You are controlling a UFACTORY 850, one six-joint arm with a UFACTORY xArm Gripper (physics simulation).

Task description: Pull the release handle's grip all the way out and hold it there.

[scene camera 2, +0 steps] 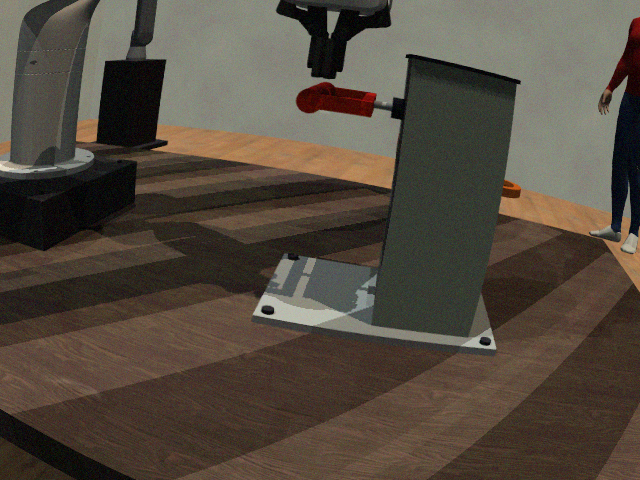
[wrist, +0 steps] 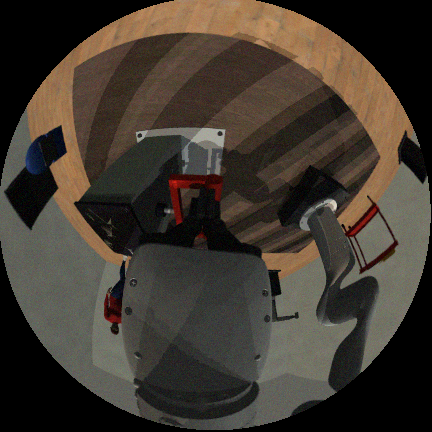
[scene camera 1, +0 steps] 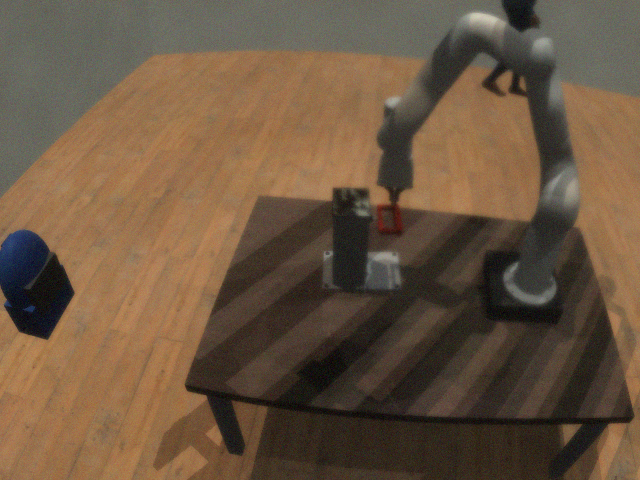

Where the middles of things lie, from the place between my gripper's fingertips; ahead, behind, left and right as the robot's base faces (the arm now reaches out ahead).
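The pale base plate (scene camera 2: 305,294) is there in my scene, 70 mm ahead of my hand and 70 mm to the left of it, and it also sits 220 mm below my hand.
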